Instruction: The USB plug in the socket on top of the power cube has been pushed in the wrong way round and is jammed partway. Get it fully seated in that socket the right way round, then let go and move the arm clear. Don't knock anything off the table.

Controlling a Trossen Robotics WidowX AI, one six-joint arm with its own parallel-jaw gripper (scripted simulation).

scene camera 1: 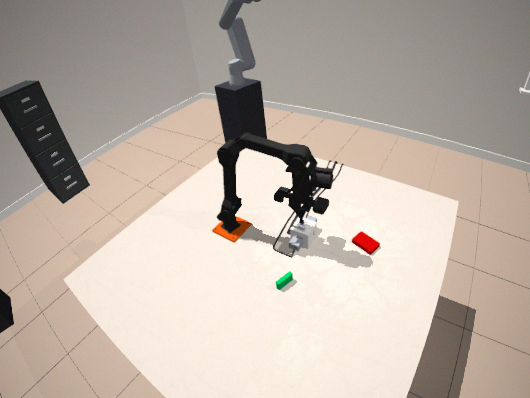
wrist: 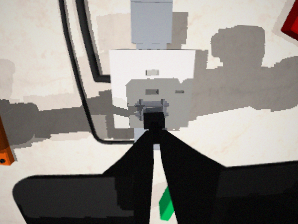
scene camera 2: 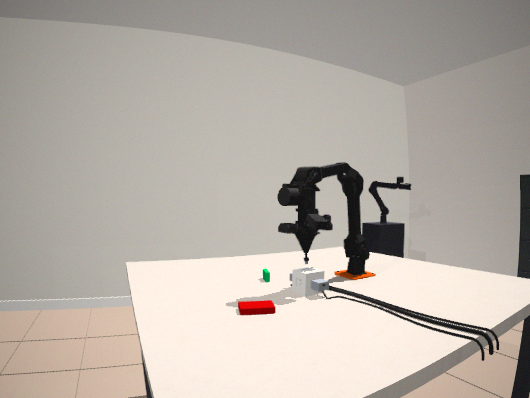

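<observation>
Scene camera 1 shows me my gripper (scene camera 1: 301, 217). In scene camera 2 I find my gripper again (scene camera 2: 305, 253), and it is holding a black USB plug. The wrist view shows the gripper as well (wrist: 155, 136).
</observation>
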